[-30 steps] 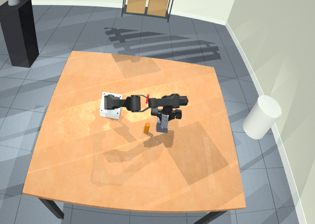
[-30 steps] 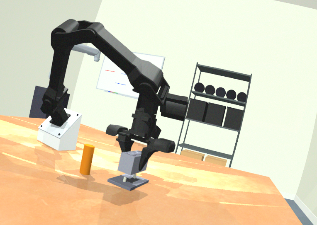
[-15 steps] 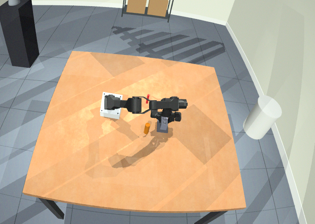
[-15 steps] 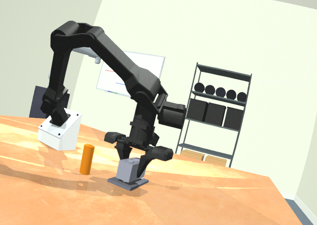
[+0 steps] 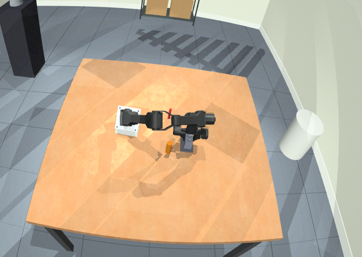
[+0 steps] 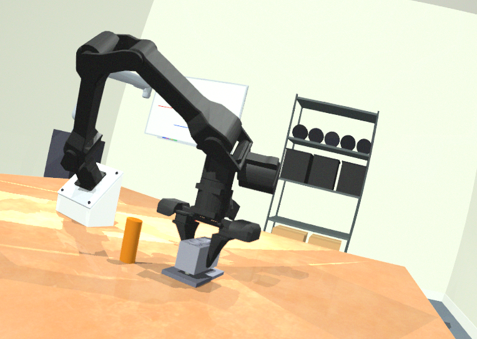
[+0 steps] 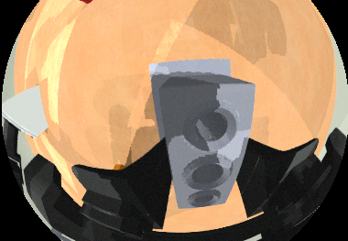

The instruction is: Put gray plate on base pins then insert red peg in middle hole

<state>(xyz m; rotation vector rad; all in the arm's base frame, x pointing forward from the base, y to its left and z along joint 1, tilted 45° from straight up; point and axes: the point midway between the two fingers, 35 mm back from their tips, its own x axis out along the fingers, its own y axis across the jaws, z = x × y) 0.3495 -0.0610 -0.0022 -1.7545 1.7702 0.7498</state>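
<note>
Now: gripper tip 2 cm above the base. Round my gripper tip: orange cylinder: 10 cm behind, 8 cm to the right, 2 cm above; then red peg: 17 cm to the left, 12 cm behind, 2 cm above; then gray plate: 3 cm above.
</note>
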